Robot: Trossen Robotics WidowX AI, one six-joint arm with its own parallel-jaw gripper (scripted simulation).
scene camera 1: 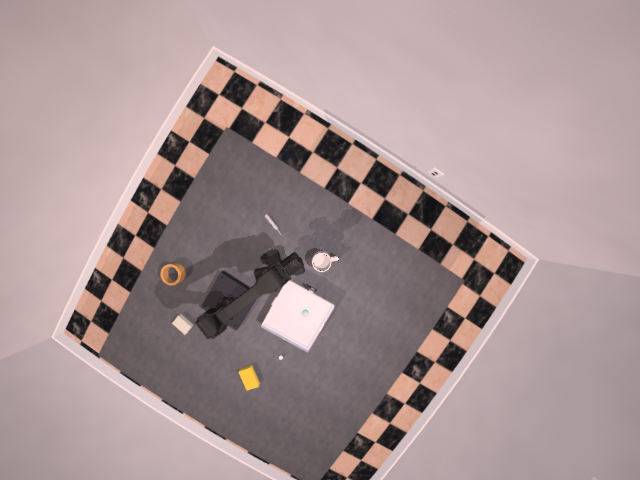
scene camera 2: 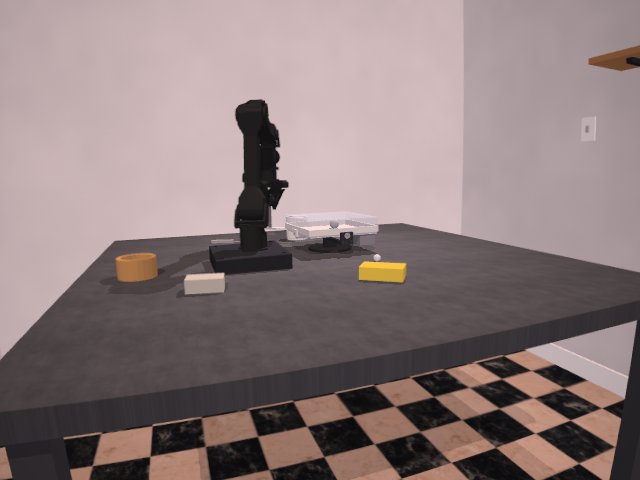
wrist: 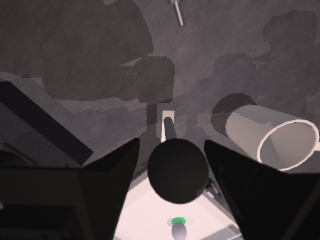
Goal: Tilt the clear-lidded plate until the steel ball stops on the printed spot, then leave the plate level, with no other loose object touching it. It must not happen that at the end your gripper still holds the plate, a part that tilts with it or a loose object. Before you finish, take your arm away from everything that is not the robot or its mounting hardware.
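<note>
You can see my gripper (scene camera 2: 269,210), and the wrist view gives you the gripper again (wrist: 172,143). There's also a yellow block (scene camera 2: 376,271), though in the wrist view the block is out of frame.
</note>
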